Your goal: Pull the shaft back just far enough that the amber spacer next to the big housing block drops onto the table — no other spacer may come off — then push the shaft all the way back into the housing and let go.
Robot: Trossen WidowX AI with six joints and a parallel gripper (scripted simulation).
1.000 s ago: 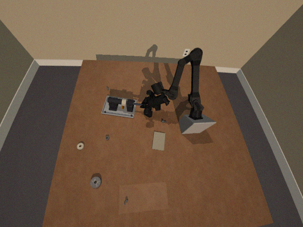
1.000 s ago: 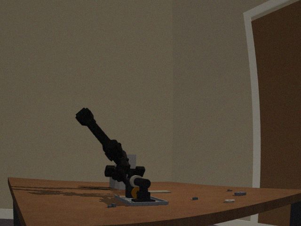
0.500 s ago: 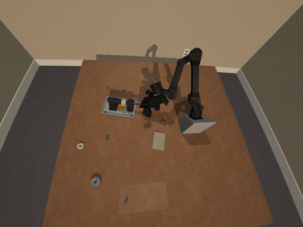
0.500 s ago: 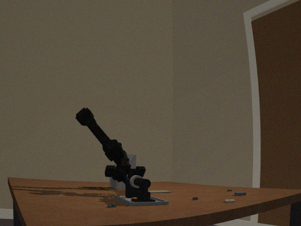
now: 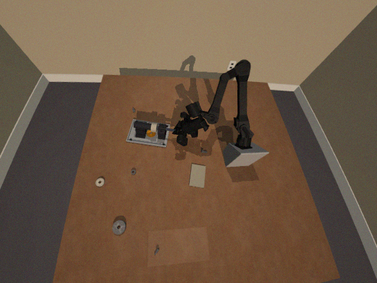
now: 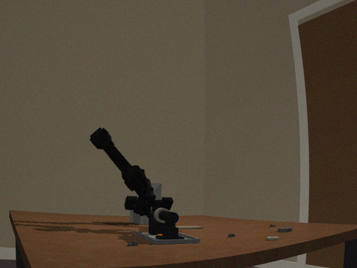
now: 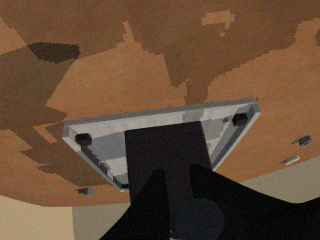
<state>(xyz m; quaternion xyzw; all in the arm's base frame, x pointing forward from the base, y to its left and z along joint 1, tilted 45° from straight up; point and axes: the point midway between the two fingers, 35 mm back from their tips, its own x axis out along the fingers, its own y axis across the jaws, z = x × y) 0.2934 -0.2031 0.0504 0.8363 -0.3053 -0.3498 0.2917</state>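
Now: the pale spacer 10 cm ahead of my gripper tip, 3 cm to the right of it and 3 cm above it. Also, from my gripper tip: thin shaft: 4 cm ahead, 1 cm to the right, 2 cm above; amber spacer: 12 cm ahead, 4 cm to the right, 5 cm below; flat pale plate: 9 cm behind, 26 cm to the left, 5 cm below.
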